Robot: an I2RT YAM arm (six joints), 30 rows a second.
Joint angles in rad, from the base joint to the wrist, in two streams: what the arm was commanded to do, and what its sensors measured. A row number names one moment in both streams.
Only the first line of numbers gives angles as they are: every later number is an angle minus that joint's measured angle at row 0.
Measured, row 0: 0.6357 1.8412 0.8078 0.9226 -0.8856 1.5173
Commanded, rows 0 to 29: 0.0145 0.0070 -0.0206 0.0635 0.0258 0.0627; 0.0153 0.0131 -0.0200 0.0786 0.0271 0.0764; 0.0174 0.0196 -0.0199 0.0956 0.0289 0.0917; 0.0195 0.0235 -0.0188 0.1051 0.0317 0.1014; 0.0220 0.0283 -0.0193 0.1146 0.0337 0.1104; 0.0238 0.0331 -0.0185 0.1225 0.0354 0.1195; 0.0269 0.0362 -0.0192 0.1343 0.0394 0.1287; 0.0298 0.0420 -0.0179 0.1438 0.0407 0.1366; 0.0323 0.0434 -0.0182 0.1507 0.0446 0.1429; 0.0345 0.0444 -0.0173 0.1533 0.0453 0.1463; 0.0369 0.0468 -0.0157 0.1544 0.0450 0.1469; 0.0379 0.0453 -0.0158 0.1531 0.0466 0.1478; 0.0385 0.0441 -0.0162 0.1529 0.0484 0.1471; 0.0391 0.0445 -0.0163 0.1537 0.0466 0.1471; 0.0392 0.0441 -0.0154 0.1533 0.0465 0.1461; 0.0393 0.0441 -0.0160 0.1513 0.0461 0.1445; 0.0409 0.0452 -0.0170 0.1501 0.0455 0.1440; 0.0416 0.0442 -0.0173 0.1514 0.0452 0.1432; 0.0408 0.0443 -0.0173 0.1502 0.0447 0.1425; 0.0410 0.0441 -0.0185 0.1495 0.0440 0.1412; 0.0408 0.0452 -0.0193 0.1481 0.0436 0.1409; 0.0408 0.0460 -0.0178 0.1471 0.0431 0.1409; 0.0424 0.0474 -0.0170 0.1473 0.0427 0.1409; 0.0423 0.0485 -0.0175 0.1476 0.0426 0.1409; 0.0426 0.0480 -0.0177 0.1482 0.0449 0.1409; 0.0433 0.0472 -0.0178 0.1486 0.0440 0.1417; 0.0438 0.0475 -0.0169 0.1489 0.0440 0.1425; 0.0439 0.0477 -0.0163 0.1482 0.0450 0.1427; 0.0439 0.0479 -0.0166 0.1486 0.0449 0.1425; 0.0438 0.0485 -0.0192 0.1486 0.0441 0.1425
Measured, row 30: 0.0328 0.0362 -0.0088 0.1099 0.0439 0.1209
